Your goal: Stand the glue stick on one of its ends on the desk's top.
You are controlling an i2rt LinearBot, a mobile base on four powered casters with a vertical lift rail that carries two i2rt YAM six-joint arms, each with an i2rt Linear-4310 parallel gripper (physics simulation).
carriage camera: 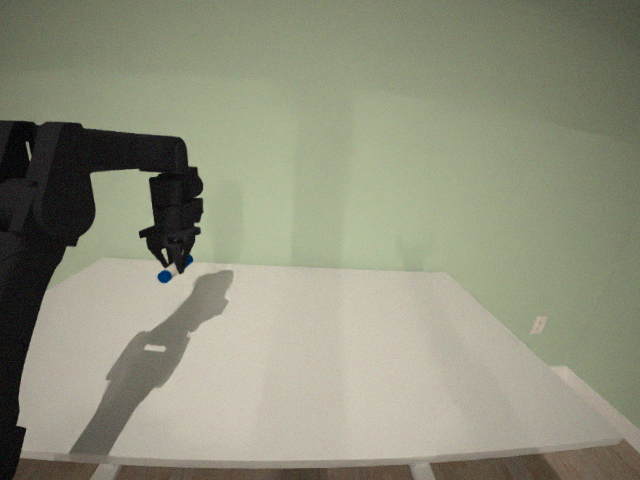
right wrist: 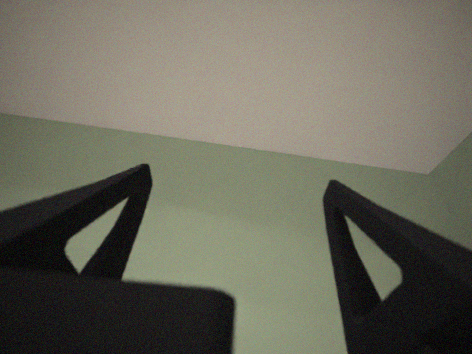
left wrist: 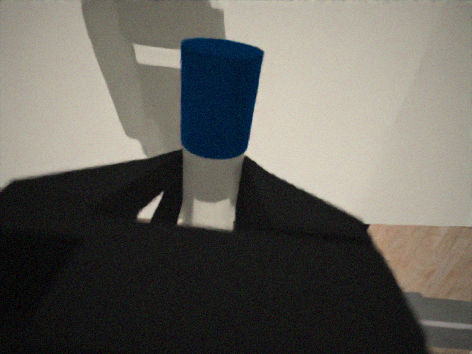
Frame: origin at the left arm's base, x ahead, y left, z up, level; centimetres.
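Seen in the pictures: left gripper, fingertip midpoint: [carriage camera: 176, 272] [left wrist: 214, 164]; right gripper, fingertip midpoint: [right wrist: 238, 181].
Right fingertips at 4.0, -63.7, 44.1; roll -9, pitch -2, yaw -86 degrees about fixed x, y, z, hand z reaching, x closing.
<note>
Offsets run from my right fingertips to a thing's top centre, as dx, dy, dz. Level surfaces: height alone.
The glue stick @[+37.2, +63.4, -28.3] [carriage camera: 164, 276] [left wrist: 218, 100] has a white body with blue ends and lies roughly level across the fingers of my left gripper [carriage camera: 173, 269] [left wrist: 214, 164]. That gripper points down and is shut on the white middle of the glue stick, holding it above the far left part of the white desk @[dz -52.5] [carriage camera: 382, 351] [left wrist: 350, 100]. In the left wrist view the thick blue end sticks out past the fingers; the other end is hidden by the gripper. My right gripper [right wrist: 238, 181] is open and empty, with wall and ceiling behind it.
The green wall [carriage camera: 413, 170] [right wrist: 250, 240] rises behind the desk's far edge. The arm's shadow falls across the left part of the desk. A wall outlet @[+108.0, -92.0, -78.8] [carriage camera: 538, 324] is at the right. Wooden floor @[dz -124.5] [carriage camera: 248, 474] [left wrist: 425, 260] shows past the desk's near edge.
</note>
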